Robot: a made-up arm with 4 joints. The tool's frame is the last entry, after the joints.
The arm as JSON. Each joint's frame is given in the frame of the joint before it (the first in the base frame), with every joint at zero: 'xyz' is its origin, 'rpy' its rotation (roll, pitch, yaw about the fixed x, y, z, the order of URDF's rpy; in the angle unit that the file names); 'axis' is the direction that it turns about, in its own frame. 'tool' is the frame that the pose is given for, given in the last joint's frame.
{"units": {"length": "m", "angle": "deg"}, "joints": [
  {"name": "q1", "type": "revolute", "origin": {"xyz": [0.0, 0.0, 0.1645], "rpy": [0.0, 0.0, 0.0]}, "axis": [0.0, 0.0, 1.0]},
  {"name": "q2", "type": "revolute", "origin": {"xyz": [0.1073, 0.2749, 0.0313], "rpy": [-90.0, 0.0, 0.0]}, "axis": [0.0, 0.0, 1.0]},
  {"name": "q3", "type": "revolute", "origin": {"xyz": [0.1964, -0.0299, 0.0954], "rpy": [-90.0, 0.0, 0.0]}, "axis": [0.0, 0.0, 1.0]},
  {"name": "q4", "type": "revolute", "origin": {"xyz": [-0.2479, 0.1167, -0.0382], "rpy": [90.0, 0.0, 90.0]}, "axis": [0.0, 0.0, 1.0]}
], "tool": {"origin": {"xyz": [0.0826, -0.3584, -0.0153], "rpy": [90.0, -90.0, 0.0]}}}
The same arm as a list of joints. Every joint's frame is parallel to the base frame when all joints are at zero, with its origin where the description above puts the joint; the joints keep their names.
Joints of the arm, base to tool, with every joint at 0 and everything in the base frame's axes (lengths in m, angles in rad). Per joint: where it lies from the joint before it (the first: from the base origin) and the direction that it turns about. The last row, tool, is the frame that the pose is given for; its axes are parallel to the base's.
q1: axis 0 0 1 origin 0.0000 0.0000 0.1645
q2: axis 0 1 0 origin 0.1073 0.2749 0.0313
q3: axis 0 0 -1 origin 0.1964 0.0954 0.0299
q4: axis 1 0 0 origin -0.2479 -0.1167 0.0382
tool: origin -0.0153 -0.0826 0.3584

